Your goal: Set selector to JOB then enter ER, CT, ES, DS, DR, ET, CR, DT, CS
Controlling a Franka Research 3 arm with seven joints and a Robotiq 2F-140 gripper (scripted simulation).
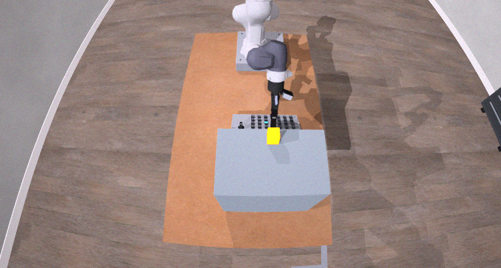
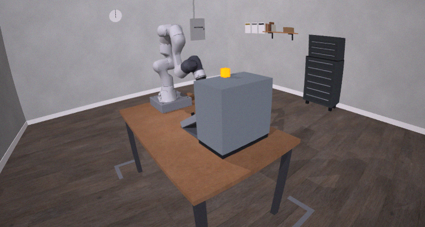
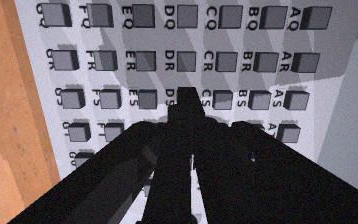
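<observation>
My hand is 50 mm above the key, 30 mm to the left of it and 10 mm past it. The rest, counted from my hand: selector knob 160 mm to the right, 30 mm ahead, 20 mm below; then keypad 70 mm below, 40 mm to the right, 40 mm ahead.
</observation>
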